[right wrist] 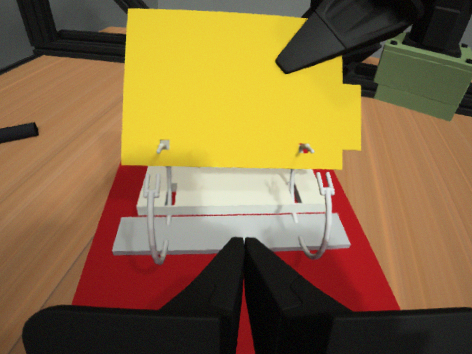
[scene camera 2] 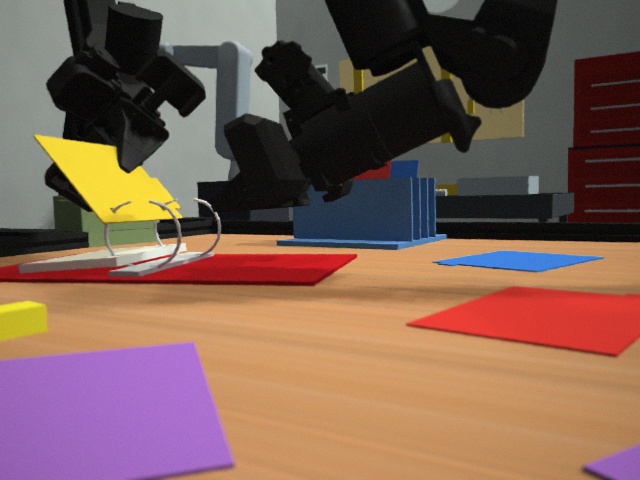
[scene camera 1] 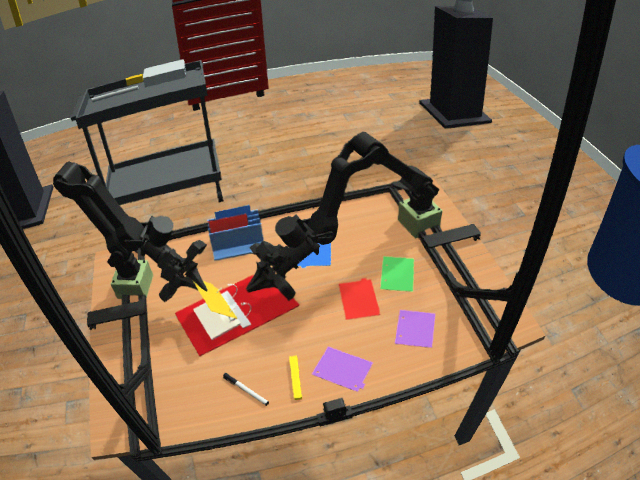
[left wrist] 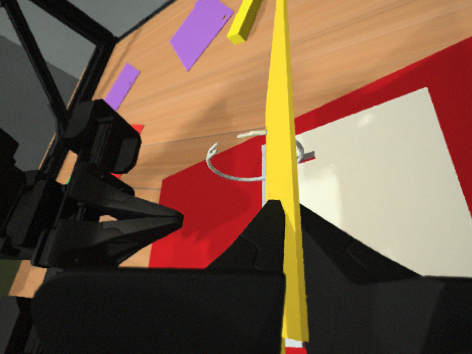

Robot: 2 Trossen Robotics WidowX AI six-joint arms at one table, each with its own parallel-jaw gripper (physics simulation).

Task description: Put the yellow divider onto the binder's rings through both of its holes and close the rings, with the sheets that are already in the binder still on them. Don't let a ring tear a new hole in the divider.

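Seen in the pictures: left gripper, fingertip midpoint: (right wrist: 279, 69) (scene camera 2: 123, 171) (scene camera 1: 206, 291) (left wrist: 280, 211); right gripper, fingertip midpoint: (right wrist: 243, 247) (scene camera 2: 213, 206) (scene camera 1: 247, 290) (left wrist: 180, 219); left arm's base at its link origin: (right wrist: 430, 45) (scene camera 1: 128, 271); right arm's base at its link origin: (scene camera 1: 421, 205).
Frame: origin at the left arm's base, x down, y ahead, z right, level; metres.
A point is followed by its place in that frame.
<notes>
The yellow divider (scene camera 1: 214, 299) @(x -0.013, y 0.292, z 0.108 m) (scene camera 2: 103, 180) @(x -0.012, y 0.302, z 0.121 m) (left wrist: 281, 110) @(x -0.035, y 0.276, z 0.119 m) (right wrist: 225, 90) @(x -0.010, y 0.295, z 0.109 m) is tilted steeply above the sheet stack (scene camera 1: 211, 322) @(x 0.054, y 0.272, z 0.132 m) (scene camera 2: 62, 258) @(x 0.055, y 0.273, z 0.149 m) (left wrist: 380, 175) @(x 0.054, y 0.279, z 0.130 m) (right wrist: 230, 185) @(x 0.051, y 0.303, z 0.098 m). My left gripper (left wrist: 280, 211) @(x -0.020, y 0.269, z 0.088 m) is shut on its upper part. In the right wrist view, a ring tip shows at each of the divider's two holes, poking through. These ring halves rise through the stack. The opposite ring halves (right wrist: 328, 220) @(x 0.018, y 0.331, z 0.030 m) (left wrist: 225, 175) @(x 0.038, y 0.377, z 0.094 m) (scene camera 2: 218, 227) @(x 0.033, y 0.334, z 0.029 m) stand apart, so the rings are open. The red binder (scene camera 1: 273, 302) @(x 0.063, y 0.433, z 0.053 m) (scene camera 2: 289, 268) @(x 0.063, y 0.436, z 0.028 m) (right wrist: 110, 280) @(x 0.063, y 0.392, z 0.118 m) lies flat. My right gripper (scene camera 1: 249, 289) @(x 0.013, y 0.368, z 0.054 m) (left wrist: 180, 219) @(x 0.013, y 0.368, z 0.054 m) (right wrist: 243, 247) @(x 0.013, y 0.368, z 0.054 m) is shut and empty, above the binder's bare cover.
A blue file holder (scene camera 1: 235, 242) @(x 0.042, y 0.302, z -0.163 m) (scene camera 2: 356, 211) @(x 0.027, y 0.318, z -0.168 m) stands behind the binder. Blue (scene camera 1: 320, 256) @(x 0.065, y 0.557, z -0.122 m), red (scene camera 1: 359, 299) @(x 0.064, y 0.663, z 0.045 m), green (scene camera 1: 398, 273) @(x 0.065, y 0.778, z -0.048 m) and purple (scene camera 1: 416, 328) @(x 0.065, y 0.809, z 0.150 m) dividers lie to the right. A marker (scene camera 1: 248, 390) @(x 0.055, y 0.393, z 0.338 m) and a yellow block (scene camera 1: 295, 377) @(x 0.054, y 0.504, z 0.298 m) lie in front.
</notes>
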